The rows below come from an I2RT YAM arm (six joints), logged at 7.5 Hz.
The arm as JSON. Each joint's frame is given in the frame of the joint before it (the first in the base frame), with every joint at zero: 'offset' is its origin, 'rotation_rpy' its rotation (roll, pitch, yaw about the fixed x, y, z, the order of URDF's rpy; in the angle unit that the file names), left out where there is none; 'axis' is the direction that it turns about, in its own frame. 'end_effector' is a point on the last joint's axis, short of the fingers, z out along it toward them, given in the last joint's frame.
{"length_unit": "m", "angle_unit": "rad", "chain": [
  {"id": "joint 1", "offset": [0.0, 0.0, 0.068], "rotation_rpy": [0.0, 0.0, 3.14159], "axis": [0.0, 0.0, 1.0]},
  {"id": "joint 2", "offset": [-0.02, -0.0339, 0.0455], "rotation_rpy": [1.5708, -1.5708, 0.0], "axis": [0.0, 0.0, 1.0]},
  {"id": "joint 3", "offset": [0.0, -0.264, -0.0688], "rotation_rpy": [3.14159, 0.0, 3.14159], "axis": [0.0, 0.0, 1.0]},
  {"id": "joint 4", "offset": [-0.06, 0.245, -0.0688], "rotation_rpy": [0.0, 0.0, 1.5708], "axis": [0.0, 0.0, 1.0]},
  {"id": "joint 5", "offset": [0.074, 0.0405, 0.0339], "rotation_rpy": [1.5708, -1.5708, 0.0], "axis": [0.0, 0.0, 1.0]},
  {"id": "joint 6", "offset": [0.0, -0.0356, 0.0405], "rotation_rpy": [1.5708, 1.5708, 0.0], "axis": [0.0, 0.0, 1.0]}
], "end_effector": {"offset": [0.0, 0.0, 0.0], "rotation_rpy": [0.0, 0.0, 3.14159]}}
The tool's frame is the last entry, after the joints.
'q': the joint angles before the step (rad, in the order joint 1, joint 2, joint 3, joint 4, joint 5, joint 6). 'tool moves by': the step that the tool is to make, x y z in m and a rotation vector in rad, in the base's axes. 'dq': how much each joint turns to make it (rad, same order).
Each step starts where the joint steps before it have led.
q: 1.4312, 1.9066, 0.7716, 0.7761, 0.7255, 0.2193
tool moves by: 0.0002, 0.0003, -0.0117, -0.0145, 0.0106, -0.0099
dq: 0.0000, 0.0368, -0.0017, 0.0125, 0.0062, 0.0154
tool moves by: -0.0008, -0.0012, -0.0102, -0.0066, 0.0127, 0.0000
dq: 0.0015, 0.0291, -0.0089, 0.0195, -0.0031, 0.0152
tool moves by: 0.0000, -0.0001, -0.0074, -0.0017, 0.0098, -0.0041
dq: 0.0000, 0.0245, -0.0018, 0.0141, 0.0000, 0.0138
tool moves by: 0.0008, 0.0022, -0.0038, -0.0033, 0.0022, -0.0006
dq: -0.0015, 0.0187, 0.0093, 0.0047, -0.0015, 0.0016
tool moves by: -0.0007, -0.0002, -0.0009, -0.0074, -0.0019, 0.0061
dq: 0.0016, 0.0016, -0.0014, -0.0001, -0.0029, -0.0060
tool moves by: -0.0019, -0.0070, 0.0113, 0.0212, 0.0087, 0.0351
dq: -0.0002, -0.0581, -0.0339, -0.0013, -0.0370, -0.0047
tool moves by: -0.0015, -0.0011, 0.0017, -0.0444, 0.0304, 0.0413
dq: 0.0000, -0.0264, 0.0045, -0.0828, -0.0475, 0.0060
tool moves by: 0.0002, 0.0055, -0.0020, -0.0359, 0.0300, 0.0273
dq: -0.0014, 0.0092, 0.0324, -0.0692, -0.0369, 0.0109
